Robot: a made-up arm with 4 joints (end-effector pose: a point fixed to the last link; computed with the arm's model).
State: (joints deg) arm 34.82 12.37 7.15 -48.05
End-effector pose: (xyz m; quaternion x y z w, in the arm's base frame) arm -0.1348 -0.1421 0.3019 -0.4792 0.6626 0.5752 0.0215
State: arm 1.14 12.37 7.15 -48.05
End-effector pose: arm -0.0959 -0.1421 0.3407 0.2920 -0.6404 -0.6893 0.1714
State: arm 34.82 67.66 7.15 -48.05
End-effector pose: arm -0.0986 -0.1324 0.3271 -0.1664 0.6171 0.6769 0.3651
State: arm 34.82 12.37 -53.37 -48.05
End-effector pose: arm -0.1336 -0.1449 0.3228 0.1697 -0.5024 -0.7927 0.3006
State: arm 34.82 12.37 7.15 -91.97
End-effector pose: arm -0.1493 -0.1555 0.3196 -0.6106 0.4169 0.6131 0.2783
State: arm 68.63 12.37 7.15 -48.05
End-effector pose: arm -0.1456 -0.1421 0.2478 -0.6257 0.6278 0.4110 0.2132
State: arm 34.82 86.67 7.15 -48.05
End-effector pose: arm -0.0867 -0.1391 0.3354 -0.0460 0.5674 0.6763 0.4675
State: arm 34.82 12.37 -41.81 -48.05
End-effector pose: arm -0.1355 -0.1441 0.3191 0.2353 -0.5456 -0.7668 0.2429
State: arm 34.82 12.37 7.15 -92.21
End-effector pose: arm -0.1494 -0.1556 0.3196 -0.6111 0.4153 0.6131 0.2797
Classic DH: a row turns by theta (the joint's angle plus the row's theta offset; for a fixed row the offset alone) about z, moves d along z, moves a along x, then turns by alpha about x. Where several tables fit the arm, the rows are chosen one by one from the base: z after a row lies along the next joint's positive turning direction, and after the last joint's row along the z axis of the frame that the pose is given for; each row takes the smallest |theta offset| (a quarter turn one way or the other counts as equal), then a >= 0, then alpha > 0; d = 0 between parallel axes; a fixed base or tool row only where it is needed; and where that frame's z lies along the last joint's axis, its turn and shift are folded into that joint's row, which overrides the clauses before.
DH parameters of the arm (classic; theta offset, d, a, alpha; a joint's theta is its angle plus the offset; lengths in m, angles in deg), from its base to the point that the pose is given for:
base (fixed): 0 0.2571 -0.0512 90
joint 1: 0 0.1793 -0.0118 90
joint 2: 0 -0.0814 -0.0178 -90
joint 3: 62.43 0.0196 -0.0123 -117.04
joint 4: -84.39 -0.0077 -0.0309 19.82
tool (fixed): 21.38 0.0514 0 0

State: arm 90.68 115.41 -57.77 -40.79
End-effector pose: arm -0.1523 -0.1669 0.2836 -0.3850 -0.1096 0.8638 0.3060
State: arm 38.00 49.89 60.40 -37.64
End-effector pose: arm -0.0947 -0.1376 0.3012 -0.3285 0.7781 0.2887 0.4508
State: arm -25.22 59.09 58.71 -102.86
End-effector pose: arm -0.0431 -0.1272 0.3455 -0.4417 0.7176 0.4070 0.3526
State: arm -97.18 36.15 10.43 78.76
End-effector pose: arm 0.0094 -0.1481 0.3281 -0.3382 0.2361 0.1195 0.9031
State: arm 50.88 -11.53 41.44 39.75
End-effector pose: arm -0.1050 -0.1798 0.2362 0.2036 -0.9735 -0.0388 0.0970
